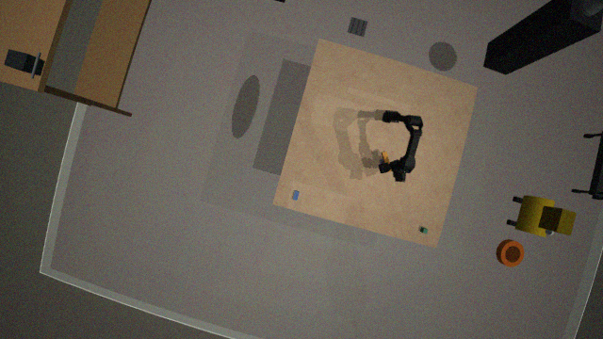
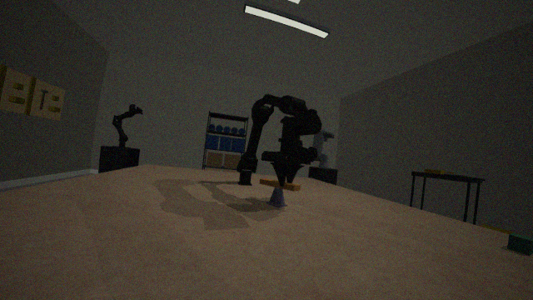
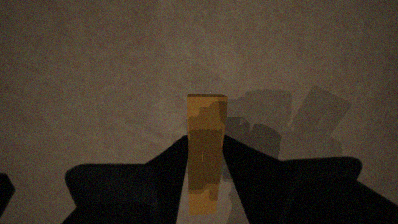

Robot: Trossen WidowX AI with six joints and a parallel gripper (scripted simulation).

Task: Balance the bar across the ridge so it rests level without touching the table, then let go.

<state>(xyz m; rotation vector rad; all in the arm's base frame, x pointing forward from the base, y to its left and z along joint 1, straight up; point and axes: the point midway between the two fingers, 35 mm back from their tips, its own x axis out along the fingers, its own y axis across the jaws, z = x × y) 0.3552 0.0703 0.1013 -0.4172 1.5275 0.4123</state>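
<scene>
The bar lies 2 cm behind my gripper tip and 1 cm to the right of it. From my gripper tip the other things lie so: small blue block: 38 cm ahead, 57 cm to the right, 6 cm below; ridge: 2 cm behind, 1 cm to the right, 1 cm below; small green block: 38 cm ahead, 43 cm to the left, 5 cm below.
</scene>
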